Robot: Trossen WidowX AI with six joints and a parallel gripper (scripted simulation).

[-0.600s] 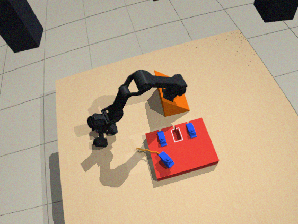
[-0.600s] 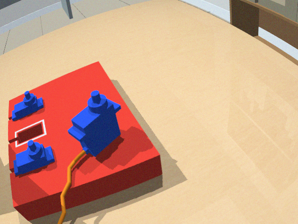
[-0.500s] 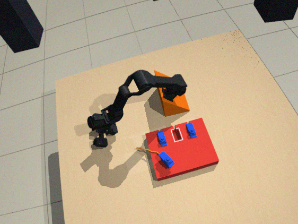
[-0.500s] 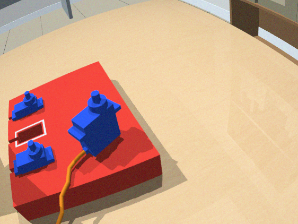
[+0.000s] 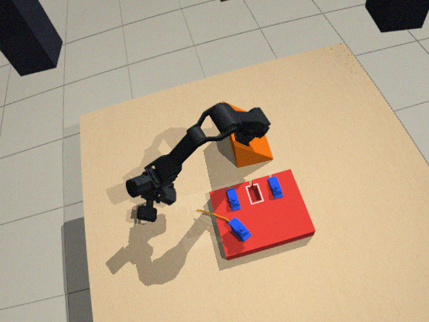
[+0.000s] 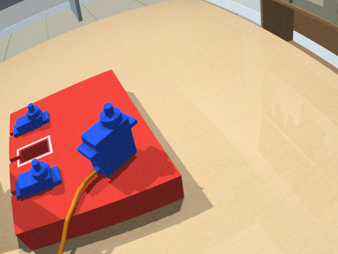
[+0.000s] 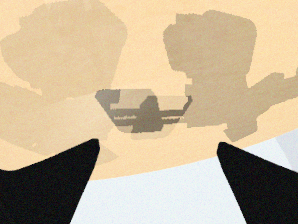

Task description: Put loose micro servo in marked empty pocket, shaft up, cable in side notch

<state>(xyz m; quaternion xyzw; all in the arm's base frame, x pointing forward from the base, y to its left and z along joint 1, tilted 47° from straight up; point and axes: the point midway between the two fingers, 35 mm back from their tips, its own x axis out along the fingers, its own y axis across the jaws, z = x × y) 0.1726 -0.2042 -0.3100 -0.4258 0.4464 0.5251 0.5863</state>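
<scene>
My gripper tip is 120 mm short of the red deck, 410 mm to the right of it and 20 mm above it.
</scene>
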